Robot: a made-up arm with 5 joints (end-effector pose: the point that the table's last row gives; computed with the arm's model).
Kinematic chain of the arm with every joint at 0, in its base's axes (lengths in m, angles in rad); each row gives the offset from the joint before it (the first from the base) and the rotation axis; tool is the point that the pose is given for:
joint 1: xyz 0 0 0.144 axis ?
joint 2: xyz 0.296 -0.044 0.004 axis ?
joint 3: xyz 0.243 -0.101 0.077 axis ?
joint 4: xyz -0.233 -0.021 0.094 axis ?
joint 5: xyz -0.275 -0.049 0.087 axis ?
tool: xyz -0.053 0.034 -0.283
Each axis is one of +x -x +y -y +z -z.
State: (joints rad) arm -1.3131 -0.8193 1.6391 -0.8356 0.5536
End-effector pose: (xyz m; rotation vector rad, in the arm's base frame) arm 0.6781 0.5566 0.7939 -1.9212 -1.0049 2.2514
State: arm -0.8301 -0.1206 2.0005 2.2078 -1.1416
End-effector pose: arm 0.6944 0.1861 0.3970 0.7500 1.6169 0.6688
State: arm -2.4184 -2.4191 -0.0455 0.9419 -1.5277
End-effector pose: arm -0.3466 0.0750 0.1105 -0.8755 1.7383 -1.7664
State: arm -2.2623 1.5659 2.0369 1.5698 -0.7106
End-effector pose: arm -0.2118 0.5729 -0.3404 -0.7897 -1.6846 -0.6229
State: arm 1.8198 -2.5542 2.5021 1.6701 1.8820
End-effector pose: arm 0.0012 -1.3360 0.2365 -1.7370 -0.4276 -0.3305
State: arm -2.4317 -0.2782 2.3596 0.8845 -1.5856
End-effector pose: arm -0.4301 0.6355 0.3840 -0.3539 -1.7296 -2.0453
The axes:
joint 1: -z
joint 2: +x
joint 3: +z
joint 4: +x
joint 5: +y

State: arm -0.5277 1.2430 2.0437 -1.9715 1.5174
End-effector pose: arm 0.9265 0.0221 -0.6156 -0.0727 -0.6171 0.2036
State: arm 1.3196 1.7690 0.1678 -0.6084 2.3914
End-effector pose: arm -0.4941 0.0176 0.0021 1.3652 1.1172 0.4126
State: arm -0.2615 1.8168 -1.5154 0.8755 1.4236
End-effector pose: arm 0.4865 -0.3118 0.7608 -2.6431 -1.3782 0.0352
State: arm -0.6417 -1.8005 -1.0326 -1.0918 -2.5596
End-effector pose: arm 0.3441 0.5106 -0.2006 1.5778 0.9422 -1.6005
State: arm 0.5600 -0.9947 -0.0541 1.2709 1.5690
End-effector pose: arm -0.2178 0.1412 0.4375 0.6421 1.3875 -0.2499
